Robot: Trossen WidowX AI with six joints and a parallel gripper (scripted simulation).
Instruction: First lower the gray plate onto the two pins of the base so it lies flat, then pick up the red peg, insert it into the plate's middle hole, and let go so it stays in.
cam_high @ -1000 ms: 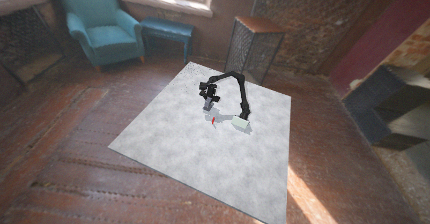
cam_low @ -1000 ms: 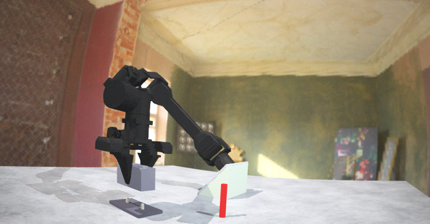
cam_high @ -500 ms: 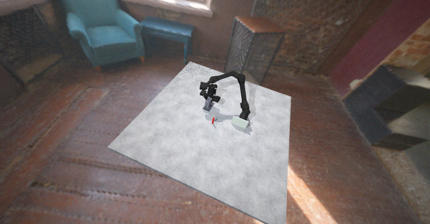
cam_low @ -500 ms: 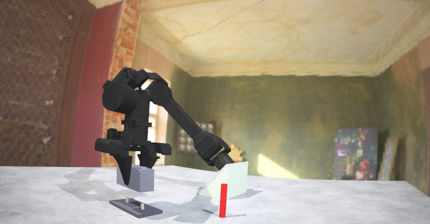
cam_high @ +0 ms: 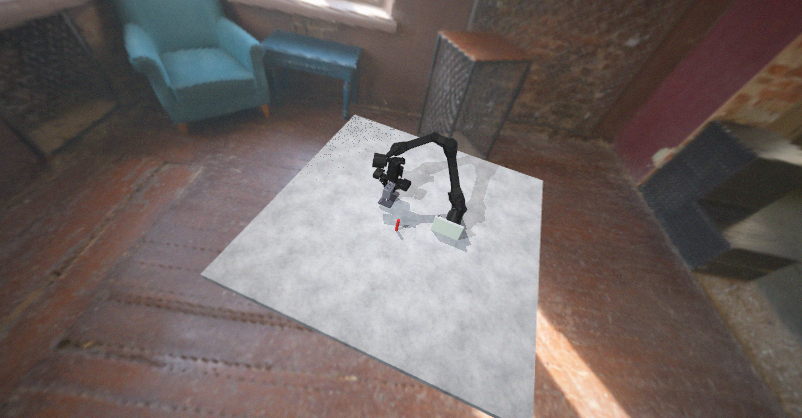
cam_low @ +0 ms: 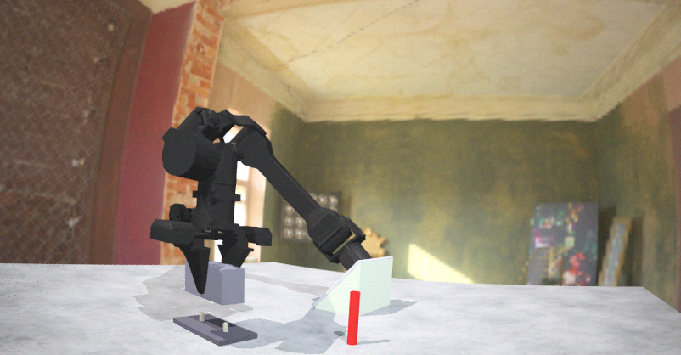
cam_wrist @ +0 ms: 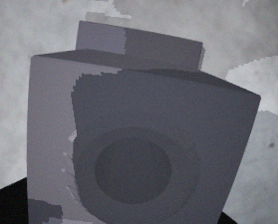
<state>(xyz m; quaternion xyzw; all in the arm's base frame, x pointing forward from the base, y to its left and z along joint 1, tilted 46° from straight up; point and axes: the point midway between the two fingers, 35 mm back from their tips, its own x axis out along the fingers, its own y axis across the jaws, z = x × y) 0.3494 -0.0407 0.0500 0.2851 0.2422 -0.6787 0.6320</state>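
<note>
Right now the dark base is 50 mm below my gripper tip. The rest, counted from my gripper tip: red peg (110 mm behind, 170 mm to the left, 20 mm below); then gray plate (30 mm above).
</note>
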